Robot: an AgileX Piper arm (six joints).
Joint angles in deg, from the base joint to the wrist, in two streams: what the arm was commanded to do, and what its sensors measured. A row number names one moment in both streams.
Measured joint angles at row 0:
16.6, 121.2, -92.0, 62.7, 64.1, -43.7
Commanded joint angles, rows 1 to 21:
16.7, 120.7, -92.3, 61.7, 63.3, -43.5
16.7, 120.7, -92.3, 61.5, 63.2, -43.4
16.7, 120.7, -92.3, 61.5, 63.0, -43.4
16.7, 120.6, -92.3, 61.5, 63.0, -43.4
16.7, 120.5, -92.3, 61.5, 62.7, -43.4
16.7, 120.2, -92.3, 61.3, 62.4, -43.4
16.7, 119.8, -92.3, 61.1, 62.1, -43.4
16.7, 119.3, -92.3, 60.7, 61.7, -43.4
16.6, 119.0, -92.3, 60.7, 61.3, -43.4
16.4, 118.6, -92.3, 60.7, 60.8, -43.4
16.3, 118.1, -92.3, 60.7, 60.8, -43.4
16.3, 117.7, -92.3, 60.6, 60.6, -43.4
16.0, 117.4, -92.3, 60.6, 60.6, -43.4
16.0, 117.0, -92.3, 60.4, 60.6, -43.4
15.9, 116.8, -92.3, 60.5, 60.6, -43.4
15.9, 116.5, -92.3, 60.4, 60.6, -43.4
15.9, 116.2, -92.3, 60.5, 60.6, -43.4
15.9, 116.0, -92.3, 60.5, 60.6, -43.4
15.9, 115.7, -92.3, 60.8, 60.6, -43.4
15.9, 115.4, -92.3, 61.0, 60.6, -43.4
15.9, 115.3, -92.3, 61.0, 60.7, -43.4
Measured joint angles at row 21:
16.2, 116.7, -92.0, 60.6, 60.7, -43.5
